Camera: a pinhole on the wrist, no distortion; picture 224 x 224 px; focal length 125.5 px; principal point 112.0 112.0 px. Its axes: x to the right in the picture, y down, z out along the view. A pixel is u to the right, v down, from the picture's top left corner.
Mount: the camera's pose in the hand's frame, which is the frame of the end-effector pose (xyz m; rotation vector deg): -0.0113 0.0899 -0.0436 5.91 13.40 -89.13
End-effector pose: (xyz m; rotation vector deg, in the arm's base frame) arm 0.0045 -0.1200 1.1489 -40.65 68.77 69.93
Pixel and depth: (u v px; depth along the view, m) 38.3 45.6 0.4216
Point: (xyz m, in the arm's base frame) -0.0727 0.2789 1.4993
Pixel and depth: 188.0 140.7 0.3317
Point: 0.2320 0.0739 1.0947
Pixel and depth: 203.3 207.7 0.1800
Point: 0.0898 -0.0104 1.0287
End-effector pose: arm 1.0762 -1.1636 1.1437 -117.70 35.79 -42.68
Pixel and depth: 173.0 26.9 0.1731
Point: 1.0828 -1.0091 1.0834
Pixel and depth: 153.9 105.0 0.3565
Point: 1.2865 -0.9575 1.0981
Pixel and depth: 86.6 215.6 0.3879
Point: 1.5262 -1.2585 1.0110
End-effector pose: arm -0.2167 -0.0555 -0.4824 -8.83 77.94 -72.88
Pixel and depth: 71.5 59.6 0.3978
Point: 0.1931 -0.1171 -0.3675
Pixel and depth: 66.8 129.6 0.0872
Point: -0.1243 -0.0478 -0.5467
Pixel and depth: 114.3 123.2 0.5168
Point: 0.0935 -0.3783 -0.3716
